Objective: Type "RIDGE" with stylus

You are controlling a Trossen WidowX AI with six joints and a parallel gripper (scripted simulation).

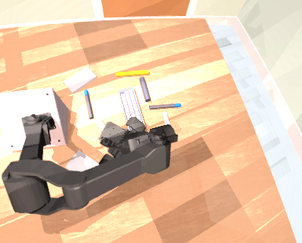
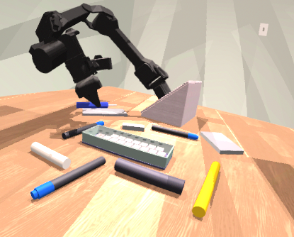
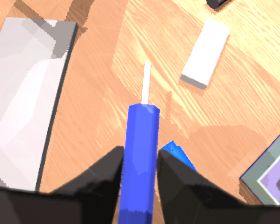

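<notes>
My gripper tip is 10 mm to the right of the blue stylus and 10 mm past it. From my gripper tip the other things lie so: dark cylinder 240 mm to the left, 170 mm ahead, 40 mm below; then white cylinder 220 mm ahead, 60 mm to the left, 50 mm below; then stylus tip 30 mm to the left, 30 mm behind.
</notes>
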